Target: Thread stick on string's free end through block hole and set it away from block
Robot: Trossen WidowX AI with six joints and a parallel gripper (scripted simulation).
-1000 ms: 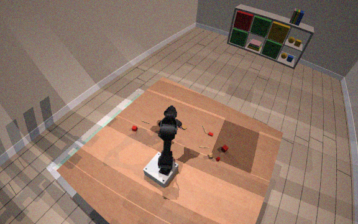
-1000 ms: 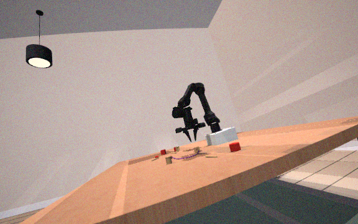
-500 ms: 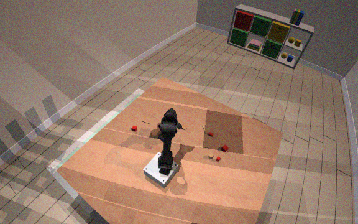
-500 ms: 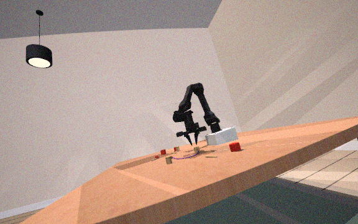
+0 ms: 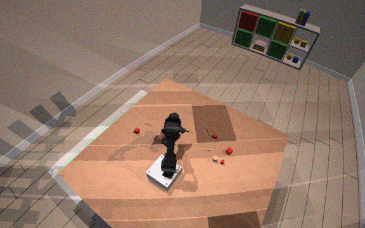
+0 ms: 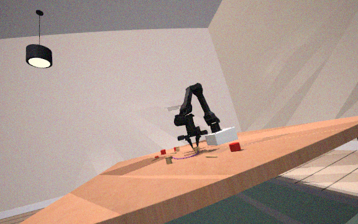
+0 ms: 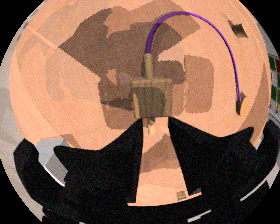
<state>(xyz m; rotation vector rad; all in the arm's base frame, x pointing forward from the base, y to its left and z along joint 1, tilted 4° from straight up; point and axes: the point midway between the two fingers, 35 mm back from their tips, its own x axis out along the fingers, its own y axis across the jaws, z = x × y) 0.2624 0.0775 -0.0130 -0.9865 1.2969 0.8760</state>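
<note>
Now: the wooden block 3 cm to the left of my gripper tip and 1 cm ahead of it. Round my gripper tip: round button: 16 cm ahead, 5 cm to the right, 1 cm below; then red cube: 30 cm to the left, 2 cm behind.
</note>
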